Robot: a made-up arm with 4 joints.
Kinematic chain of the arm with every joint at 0, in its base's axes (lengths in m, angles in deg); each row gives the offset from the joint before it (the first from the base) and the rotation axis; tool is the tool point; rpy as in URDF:
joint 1: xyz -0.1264 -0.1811 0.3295 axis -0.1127 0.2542 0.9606
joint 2: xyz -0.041 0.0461 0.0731 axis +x
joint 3: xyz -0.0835 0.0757 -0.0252 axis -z
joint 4: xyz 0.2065 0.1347 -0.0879 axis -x
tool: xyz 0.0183 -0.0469 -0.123 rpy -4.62 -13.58 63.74
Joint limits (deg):
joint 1: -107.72..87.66
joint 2: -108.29..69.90
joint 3: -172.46..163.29
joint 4: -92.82..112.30
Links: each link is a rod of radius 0.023 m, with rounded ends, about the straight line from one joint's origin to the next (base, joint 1, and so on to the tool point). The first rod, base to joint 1, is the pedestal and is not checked.
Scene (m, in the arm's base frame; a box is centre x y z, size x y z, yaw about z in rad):
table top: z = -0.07
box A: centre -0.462 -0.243 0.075 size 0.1 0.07 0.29 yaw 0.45
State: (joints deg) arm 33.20 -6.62 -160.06 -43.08
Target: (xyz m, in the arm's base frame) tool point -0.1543 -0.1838 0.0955
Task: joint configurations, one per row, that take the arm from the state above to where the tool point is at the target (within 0.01 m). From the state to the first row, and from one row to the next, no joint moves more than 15 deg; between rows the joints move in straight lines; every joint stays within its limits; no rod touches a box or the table.
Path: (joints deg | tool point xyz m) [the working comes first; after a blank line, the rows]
Joints at the target: 34.53 -60.53 -47.40 40.65
Straight joint move there: touches box A.

1: 44.09 -18.62 -150.09 -36.63 | -0.4478 -0.4671 0.2500
2: 54.98 -30.62 -140.13 -30.18 | -0.3934 -0.5202 0.2497
3: 65.88 -42.62 -130.16 -23.72 | -0.3153 -0.5602 0.2380
4: 76.77 -54.62 -120.20 -17.27 | -0.2157 -0.5777 0.2190
5: 87.66 -66.62 -110.23 -10.82 | -0.1031 -0.5624 0.1976
6: 77.03 -65.40 -97.67 -0.53 | -0.1825 -0.5020 0.1372
7: 66.41 -64.18 -85.10 9.77 | -0.2252 -0.4160 0.0934
8: 55.78 -62.97 -72.53 20.06 | -0.2292 -0.3236 0.0711
9: 45.16 -61.75 -59.97 30.35 | -0.2014 -0.2423 0.0723
10: 34.53 -60.53 -47.40 40.65 | -0.1543 -0.1838 0.0955

